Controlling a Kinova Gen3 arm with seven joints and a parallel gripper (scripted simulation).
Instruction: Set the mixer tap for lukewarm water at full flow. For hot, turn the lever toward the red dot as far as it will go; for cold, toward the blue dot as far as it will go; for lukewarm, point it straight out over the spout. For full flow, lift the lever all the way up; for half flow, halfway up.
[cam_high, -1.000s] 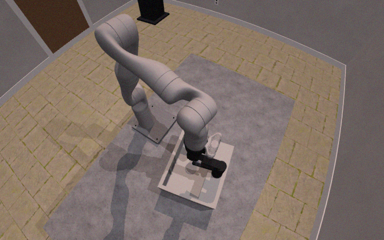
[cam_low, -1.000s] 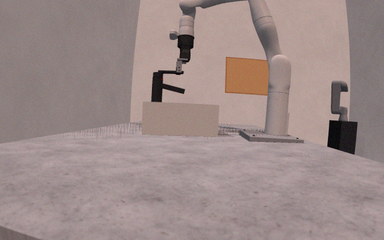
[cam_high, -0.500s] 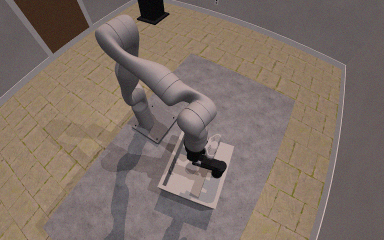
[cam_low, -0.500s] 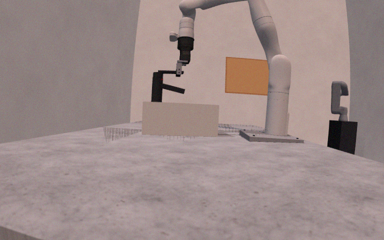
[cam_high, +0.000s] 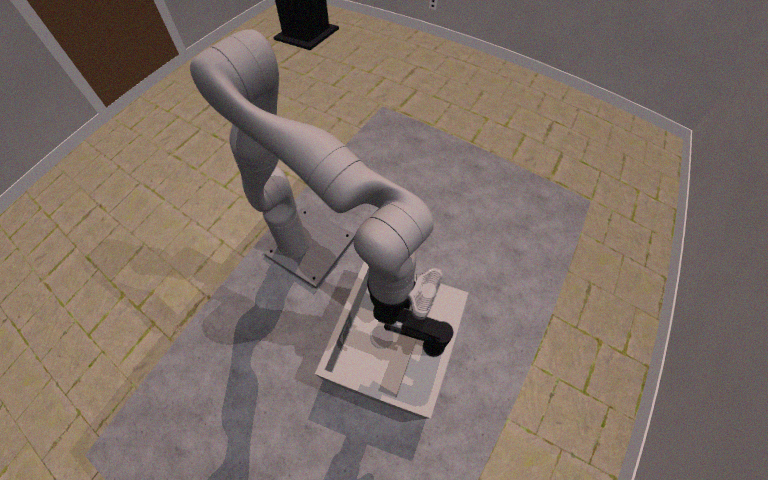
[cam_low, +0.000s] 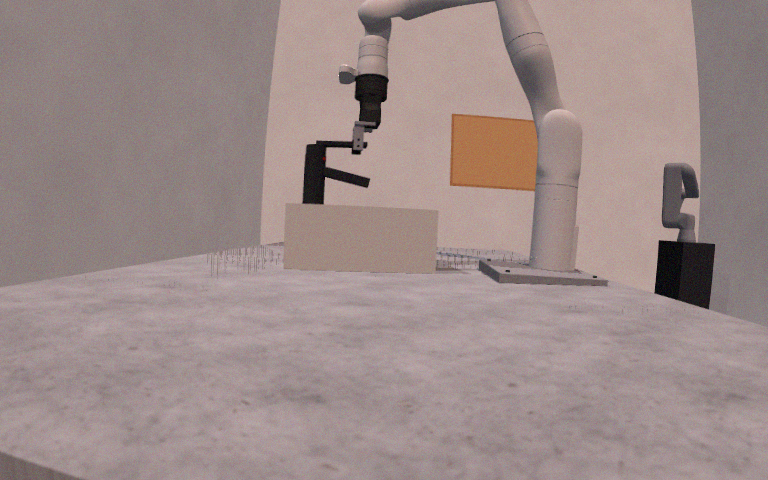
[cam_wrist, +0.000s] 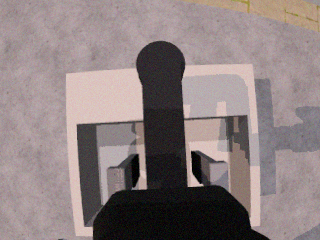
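The lever lies 4 cm ahead of my hand and 1 cm to the left of it. From my hand the other things lie so: black mixer tap: 6 cm ahead, 5 cm below, 1 cm to the left; sink basin: 23 cm below, 2 cm behind.
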